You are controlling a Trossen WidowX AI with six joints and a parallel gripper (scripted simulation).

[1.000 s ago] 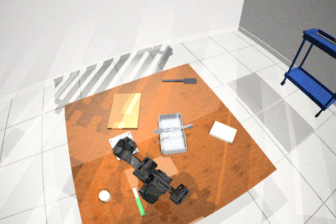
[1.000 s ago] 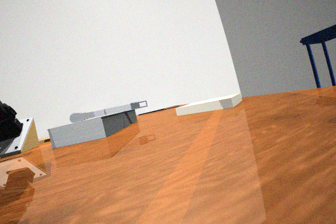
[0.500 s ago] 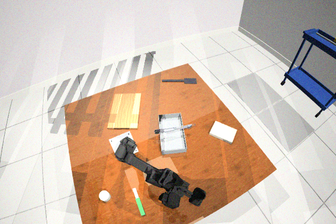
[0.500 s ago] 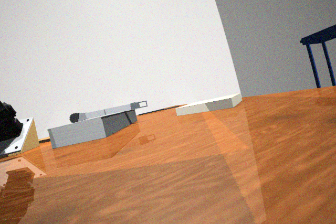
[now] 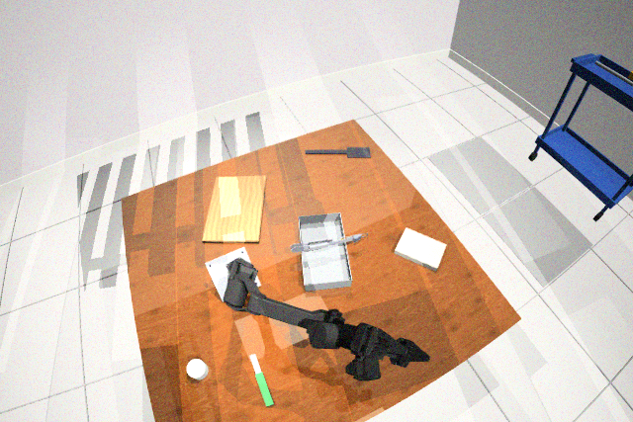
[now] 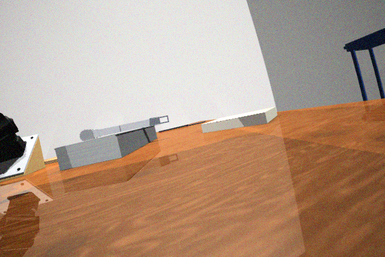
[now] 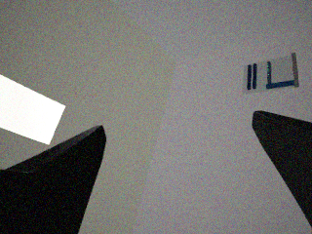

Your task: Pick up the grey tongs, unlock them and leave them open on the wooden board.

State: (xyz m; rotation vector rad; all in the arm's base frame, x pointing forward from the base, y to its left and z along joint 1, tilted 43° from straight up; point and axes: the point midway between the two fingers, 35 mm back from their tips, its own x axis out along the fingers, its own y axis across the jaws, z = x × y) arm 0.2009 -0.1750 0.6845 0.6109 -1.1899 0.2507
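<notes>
Now: the roasting tin 540 mm to the left of my gripper tip, 460 mm below it and 130 mm ahead of it. The rest, counted from my gripper tip: wooden board: 940 mm to the left, 480 mm below, 60 mm behind; then dark spatula: 970 mm to the left, 530 mm ahead, 490 mm below; then white block: 480 mm below, 460 mm ahead, 340 mm to the left.
</notes>
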